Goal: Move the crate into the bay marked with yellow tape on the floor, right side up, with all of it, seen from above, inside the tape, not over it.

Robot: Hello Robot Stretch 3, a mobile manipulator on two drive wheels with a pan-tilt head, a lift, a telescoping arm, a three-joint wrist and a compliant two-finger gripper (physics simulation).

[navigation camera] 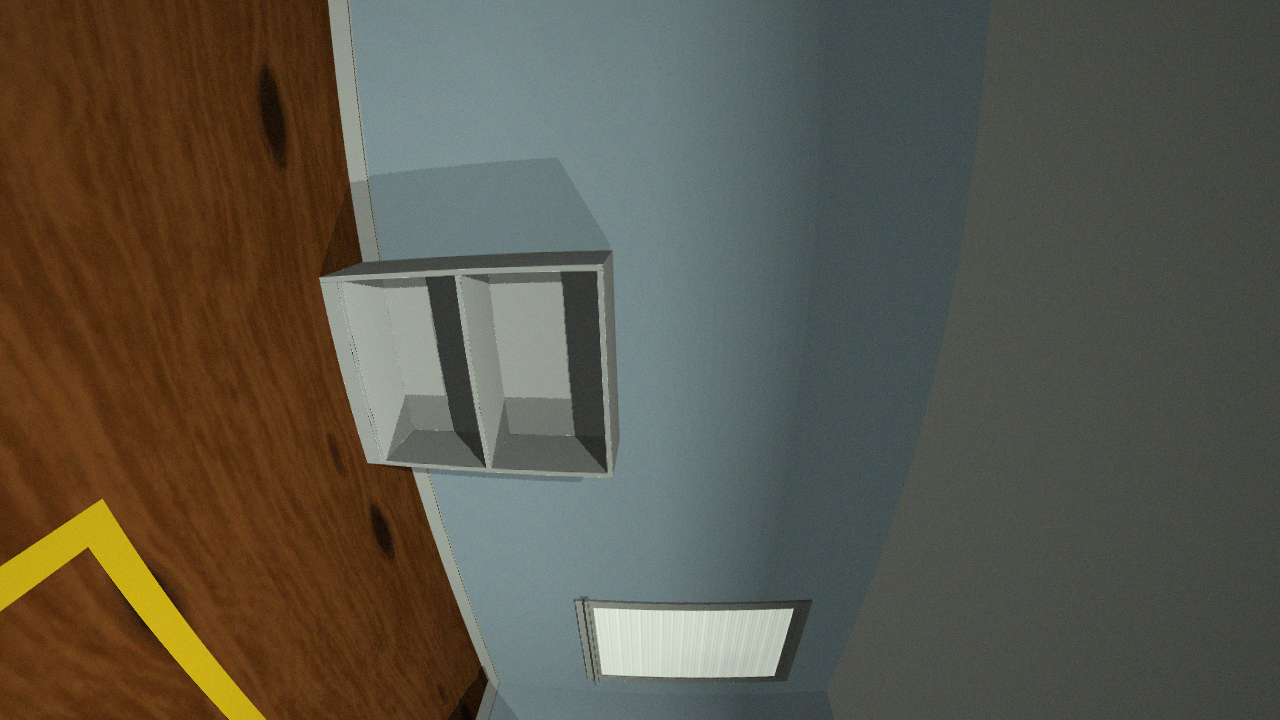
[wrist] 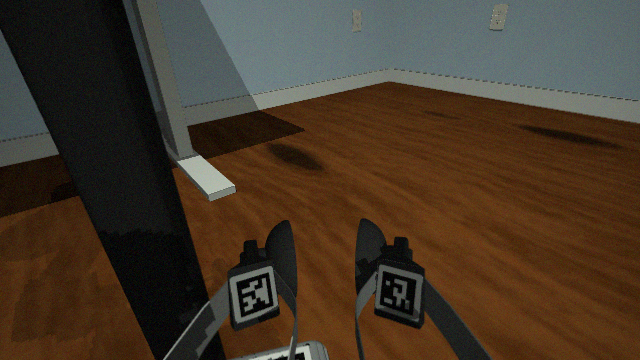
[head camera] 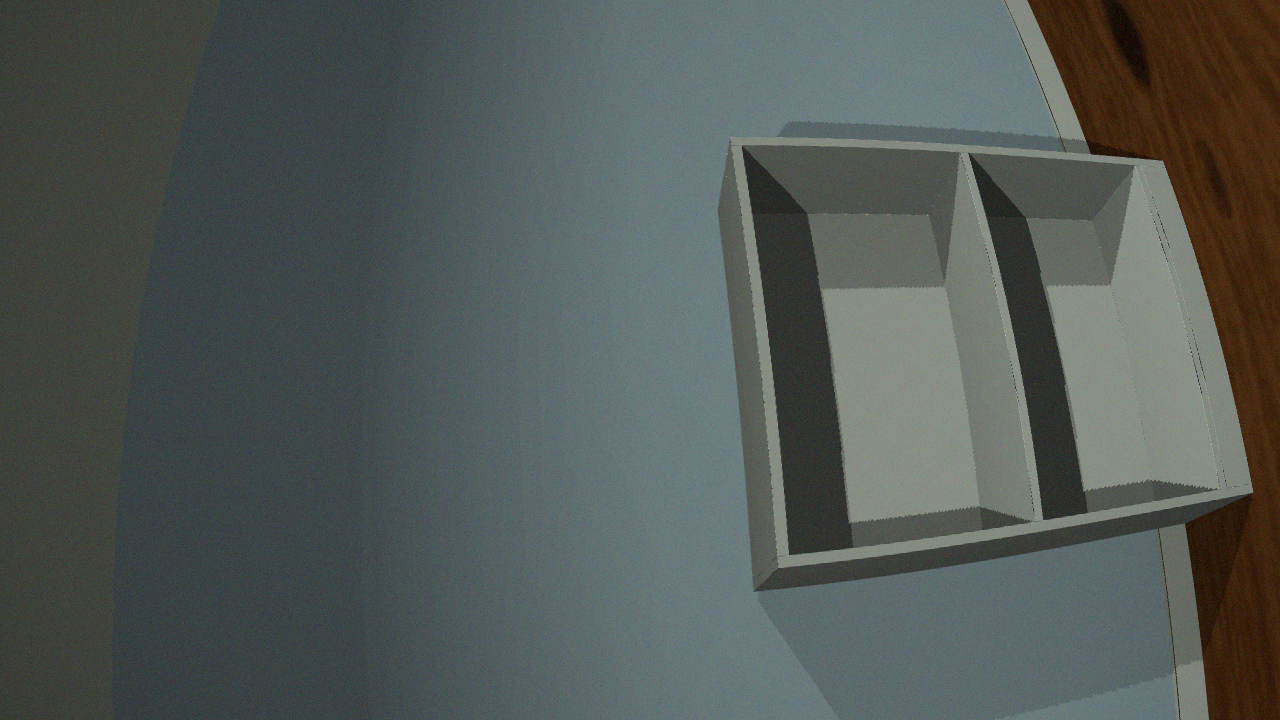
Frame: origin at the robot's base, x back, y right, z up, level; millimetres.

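Seen in the pictures: gripper, between the fingertips: (wrist: 325, 245).
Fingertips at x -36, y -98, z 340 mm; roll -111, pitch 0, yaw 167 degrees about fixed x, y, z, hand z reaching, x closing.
A point is followed by its place in that frame.
The crate does not show in the head, navigation or wrist view. A corner of the yellow tape (navigation camera: 170, 626) @[x -884, y 611, z 1 mm] lies on the wood floor at the lower left of the navigation view; the rest of the tape outline is out of view. My gripper (wrist: 325, 245) @[x -36, y -98, z 340 mm] is open in the wrist view, with its two fingers apart and wood floor visible between them.
A white two-compartment shelf unit (head camera: 980, 358) @[x -1769, y -106, z 580 mm] (navigation camera: 485, 358) @[x -1744, y -116, z 580 mm] stands against the blue wall. A grey post (wrist: 172, 120) @[x 254, y -1044, z 159 mm] with a white foot (wrist: 207, 177) stands left of the gripper, beyond a black column (wrist: 125, 175) @[x 60, y -116, z 391 mm]. A bright framed panel (navigation camera: 693, 640) @[x -2729, y 1562, z 1445 mm] is on the wall.
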